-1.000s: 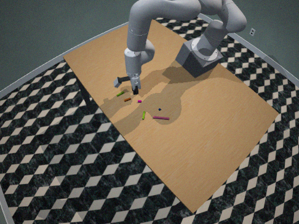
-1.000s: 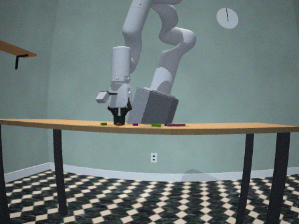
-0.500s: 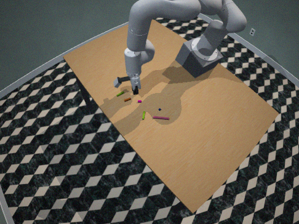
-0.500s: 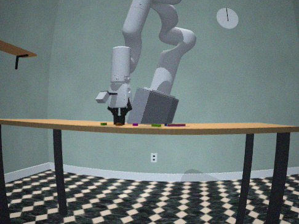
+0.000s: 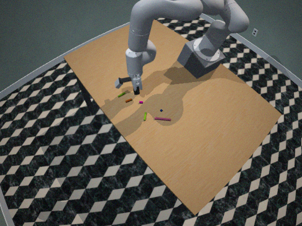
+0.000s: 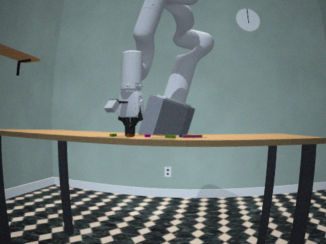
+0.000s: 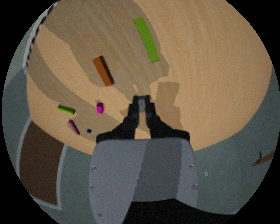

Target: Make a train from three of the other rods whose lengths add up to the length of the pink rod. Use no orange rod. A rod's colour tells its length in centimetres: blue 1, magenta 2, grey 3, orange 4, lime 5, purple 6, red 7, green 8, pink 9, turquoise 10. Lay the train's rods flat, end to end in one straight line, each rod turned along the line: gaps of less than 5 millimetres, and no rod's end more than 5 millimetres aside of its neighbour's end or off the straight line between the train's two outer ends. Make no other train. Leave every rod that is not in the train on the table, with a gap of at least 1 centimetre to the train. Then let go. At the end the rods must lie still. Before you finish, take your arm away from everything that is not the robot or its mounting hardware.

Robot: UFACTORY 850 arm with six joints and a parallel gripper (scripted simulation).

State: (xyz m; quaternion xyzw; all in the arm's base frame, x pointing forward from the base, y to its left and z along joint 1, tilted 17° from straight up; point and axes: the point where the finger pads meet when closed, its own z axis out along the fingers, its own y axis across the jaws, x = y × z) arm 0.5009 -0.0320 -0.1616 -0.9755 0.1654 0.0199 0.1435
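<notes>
Now: hand 19 cm to the right of the blue rod, 4 cm past it and 2 cm above it. Round my hand: magenta rod: 8 cm to the left, 2 cm below, 2 cm ahead; orange rod: 7 cm ahead, 2 cm to the left, 2 cm below; grey rod: 2 cm below.
</notes>
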